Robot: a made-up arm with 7 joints.
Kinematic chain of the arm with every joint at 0, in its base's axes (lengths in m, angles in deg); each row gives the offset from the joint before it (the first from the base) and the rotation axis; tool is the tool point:
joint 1: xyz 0 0 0 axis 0 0.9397 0.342
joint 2: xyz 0 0 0 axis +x
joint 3: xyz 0 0 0 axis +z
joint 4: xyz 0.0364 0 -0.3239 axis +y
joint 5: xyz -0.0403 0 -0.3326 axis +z
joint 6: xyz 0 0 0 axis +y
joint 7: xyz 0 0 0 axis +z
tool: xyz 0 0 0
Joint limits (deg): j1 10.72..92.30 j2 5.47..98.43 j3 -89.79..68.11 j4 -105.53..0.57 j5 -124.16..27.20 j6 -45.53..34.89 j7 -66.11..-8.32
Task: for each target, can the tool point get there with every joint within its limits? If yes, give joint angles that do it. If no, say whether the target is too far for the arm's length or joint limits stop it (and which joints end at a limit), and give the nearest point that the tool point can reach.
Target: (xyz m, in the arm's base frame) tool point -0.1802 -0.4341 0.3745
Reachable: no: joint limits stop it (at a limit: joint 1, joint 3, joint 4) | nearest point -0.2665 -0.3535 -0.1187 | short by 0.507 m
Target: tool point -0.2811 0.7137 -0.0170
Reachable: no: too far | nearest point -0.2422 0.6148 -0.0146 | short by 0.106 m
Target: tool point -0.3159 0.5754 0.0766
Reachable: yes | joints 73.60 85.90 -68.44 -14.93 -0.21 11.44 -13.26
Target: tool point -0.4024 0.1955 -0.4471
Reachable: yes | joints 48.71 44.60 -66.57 -47.08 -44.97 -39.13 -56.74
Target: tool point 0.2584 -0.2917 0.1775
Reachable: no: joint limits stop it (at a limit: joint 1, joint 2, joint 4) | nearest point 0.1754 -0.2586 -0.3353 | short by 0.520 m
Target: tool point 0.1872 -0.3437 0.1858
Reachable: no: joint limits stop it (at a limit: joint 1, joint 2, joint 3, joint 4) | nearest point -0.1726 -0.4009 -0.1399 | short by 0.489 m
